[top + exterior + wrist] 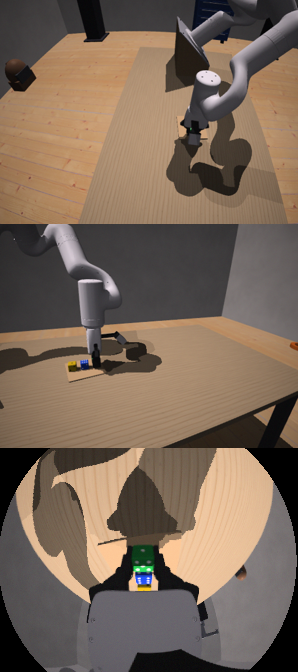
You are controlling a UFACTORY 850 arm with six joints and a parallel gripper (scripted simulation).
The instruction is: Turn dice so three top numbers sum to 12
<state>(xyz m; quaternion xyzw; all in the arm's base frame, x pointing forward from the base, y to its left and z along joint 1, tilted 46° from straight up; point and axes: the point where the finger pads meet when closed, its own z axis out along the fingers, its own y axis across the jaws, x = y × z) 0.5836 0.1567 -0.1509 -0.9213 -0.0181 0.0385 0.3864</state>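
The green die lies 10 mm below my hand. Round my hand: yellow die (90 mm behind, 10 mm below); then tan mat (50 mm behind, 30 mm below); then blue die (50 mm behind, 10 mm below).
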